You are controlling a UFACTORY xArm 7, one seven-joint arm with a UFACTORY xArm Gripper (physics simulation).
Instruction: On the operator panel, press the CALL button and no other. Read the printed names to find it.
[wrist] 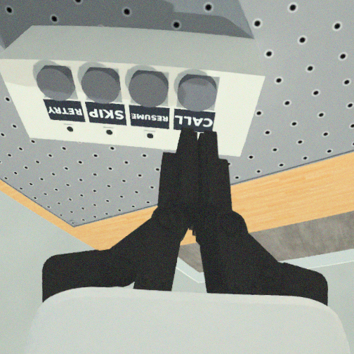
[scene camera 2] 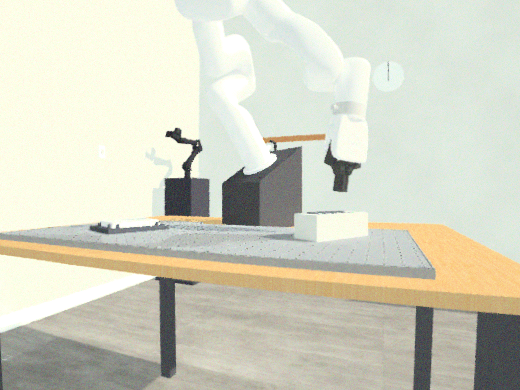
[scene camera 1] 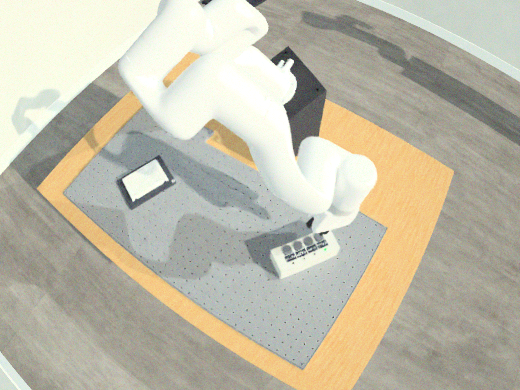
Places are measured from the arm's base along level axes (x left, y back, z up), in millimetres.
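Where they show: gripper, fingertip midpoint: [scene camera 2: 339,191] [scene camera 1: 321,229]; arm's base, link origin: [scene camera 2: 260,165] [scene camera 1: 276,88].
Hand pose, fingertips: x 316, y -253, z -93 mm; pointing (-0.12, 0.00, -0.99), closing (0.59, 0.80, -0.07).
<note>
Things, the pixels of their top centre, and the offset from my fingertips. Level surfaces: height alone.
- cream operator panel, top centre: [scene camera 2: 332,211] [scene camera 1: 306,248] dx -8, dy -47, dz -45 mm
- dark tray with a white top, top centre: [scene camera 2: 129,219] [scene camera 1: 143,178] dx -518, dy -139, dz -74 mm
- grey perforated mat, surface height: dz -100 mm
The cream operator panel [scene camera 1: 305,265] [scene camera 2: 342,227] [wrist: 242,100] has a row of round grey buttons. In the wrist view the names appear upside down: RETRY button [wrist: 55,82] at the left, SKIP button [wrist: 101,85], RESUME button [wrist: 148,88] and CALL button [wrist: 197,92] at the right. A small green light [scene camera 1: 325,249] glows at the CALL end in scene camera 1. My gripper [scene camera 1: 324,233] [scene camera 2: 340,190] [wrist: 192,147] is shut and empty. Its tips hang above the panel with a visible gap, and cover the spot below the CALL label in the wrist view.
A dark tray with a white top [scene camera 1: 145,180] [scene camera 2: 129,224] lies at the far left of the grey perforated mat [scene camera 1: 240,290] [scene camera 2: 240,250]. The dark arm pedestal [scene camera 1: 306,117] [scene camera 2: 280,195] stands behind the mat. A small black arm [scene camera 2: 190,155] stands on a box farther back.
</note>
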